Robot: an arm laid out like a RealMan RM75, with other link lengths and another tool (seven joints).
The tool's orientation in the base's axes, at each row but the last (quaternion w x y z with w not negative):
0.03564, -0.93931, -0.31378, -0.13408
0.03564, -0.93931, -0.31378, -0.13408
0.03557, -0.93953, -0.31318, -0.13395
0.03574, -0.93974, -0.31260, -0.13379
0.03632, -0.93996, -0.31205, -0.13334
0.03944, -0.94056, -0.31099, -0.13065
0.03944, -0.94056, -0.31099, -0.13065
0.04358, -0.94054, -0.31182, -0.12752
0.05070, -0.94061, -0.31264, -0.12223
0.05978, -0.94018, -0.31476, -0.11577
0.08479, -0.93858, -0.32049, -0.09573
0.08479, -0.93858, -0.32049, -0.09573
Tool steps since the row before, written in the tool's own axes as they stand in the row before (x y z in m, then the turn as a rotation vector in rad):
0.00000, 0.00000, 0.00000, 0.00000, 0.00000, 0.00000
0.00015, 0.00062, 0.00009, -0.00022, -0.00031, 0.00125
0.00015, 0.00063, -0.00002, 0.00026, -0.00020, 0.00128
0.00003, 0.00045, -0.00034, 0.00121, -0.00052, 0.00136
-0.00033, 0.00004, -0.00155, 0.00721, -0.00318, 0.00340
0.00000, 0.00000, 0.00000, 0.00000, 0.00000, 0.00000
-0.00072, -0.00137, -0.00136, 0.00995, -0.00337, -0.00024
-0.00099, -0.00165, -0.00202, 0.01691, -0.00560, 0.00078
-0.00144, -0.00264, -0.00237, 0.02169, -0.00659, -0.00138
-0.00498, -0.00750, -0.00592, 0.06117, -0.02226, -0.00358
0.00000, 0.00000, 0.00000, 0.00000, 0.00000, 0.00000
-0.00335, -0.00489, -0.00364, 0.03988, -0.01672, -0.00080
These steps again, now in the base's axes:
0.00000, 0.00000, 0.00000, 0.00000, 0.00000, 0.00000
0.00051, -0.00040, -0.00003, -0.00007, 0.00031, -0.00127
0.00049, -0.00042, 0.00007, 0.00037, 0.00050, -0.00116
0.00021, -0.00039, 0.00034, 0.00093, 0.00132, -0.00099
-0.00058, -0.00046, 0.00140, 0.00443, 0.00723, -0.00135
0.00000, 0.00000, 0.00000, 0.00000, 0.00000, 0.00000
-0.00167, 0.00048, 0.00111, 0.00563, 0.00839, 0.00290
-0.00218, 0.00043, 0.00169, 0.00989, 0.01435, 0.00378
-0.00317, 0.00087, 0.00196, 0.01257, 0.01752, 0.00713
-0.00947, 0.00198, 0.00474, 0.03328, 0.05238, 0.01996
0.00000, 0.00000, 0.00000, 0.00000, 0.00000, 0.00000
-0.00608, 0.00105, 0.00322, 0.02053, 0.03621, 0.01174

